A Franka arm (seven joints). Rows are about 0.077 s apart.
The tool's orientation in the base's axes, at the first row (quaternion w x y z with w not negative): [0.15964, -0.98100, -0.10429, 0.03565]
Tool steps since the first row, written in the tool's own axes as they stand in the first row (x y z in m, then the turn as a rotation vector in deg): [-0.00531, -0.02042, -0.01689, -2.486, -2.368, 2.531]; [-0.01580, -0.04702, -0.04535, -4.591, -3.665, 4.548]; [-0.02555, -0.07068, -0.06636, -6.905, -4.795, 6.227]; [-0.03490, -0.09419, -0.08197, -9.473, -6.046, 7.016]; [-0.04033, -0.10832, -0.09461, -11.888, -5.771, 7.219]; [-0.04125, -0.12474, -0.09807, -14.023, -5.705, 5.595]
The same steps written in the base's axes. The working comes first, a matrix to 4 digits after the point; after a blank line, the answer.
The tool's axes in the first row as the columns of a matrix, in the base's axes (used below as rounded here):
[0.9757, 0.1932, -0.1032]
[0.2160, -0.9273, 0.3058]
[-0.0366, -0.3207, -0.9465]

[-0.00738, 0.01262, 0.02273, -3.144, 2.433, -1.545]; [-0.01982, 0.02632, 0.05858, -5.657, 3.798, -2.961]; [-0.03174, 0.03973, 0.08641, -8.306, 4.859, -4.103]; [-0.04379, 0.05474, 0.10907, -11.135, 5.706, -4.355]; [-0.05051, 0.06280, 0.12576, -13.459, 4.991, -4.547]; [-0.05423, 0.07677, 0.13434, -15.362, 3.972, -2.953]
